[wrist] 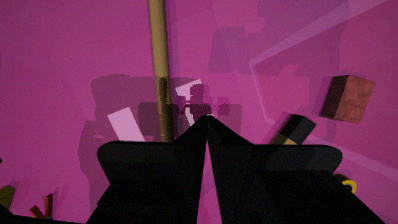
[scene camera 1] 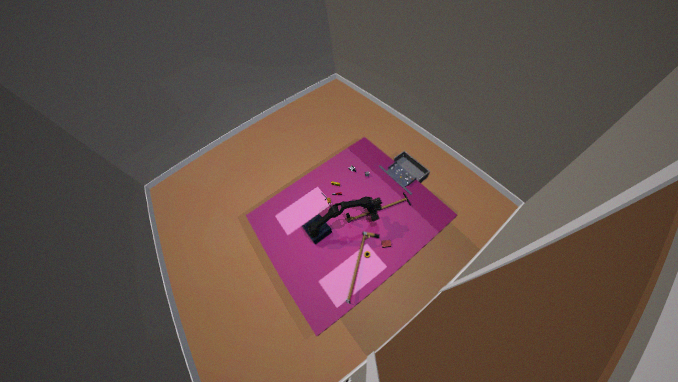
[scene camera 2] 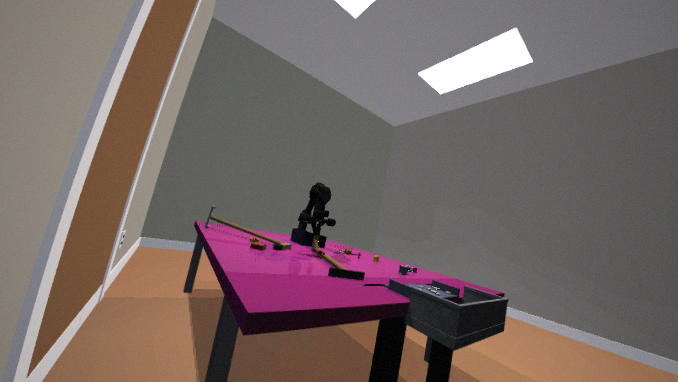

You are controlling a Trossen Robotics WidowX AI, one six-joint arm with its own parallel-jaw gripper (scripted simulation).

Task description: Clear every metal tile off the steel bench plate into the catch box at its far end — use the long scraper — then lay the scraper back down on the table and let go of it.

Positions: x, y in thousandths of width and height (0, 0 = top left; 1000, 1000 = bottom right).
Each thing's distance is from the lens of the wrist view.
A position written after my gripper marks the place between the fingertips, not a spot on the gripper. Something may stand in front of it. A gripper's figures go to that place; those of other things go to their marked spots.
my gripper (wrist: 519, 533): 11 cm
red-brown block (wrist: 878, 431): 31 cm
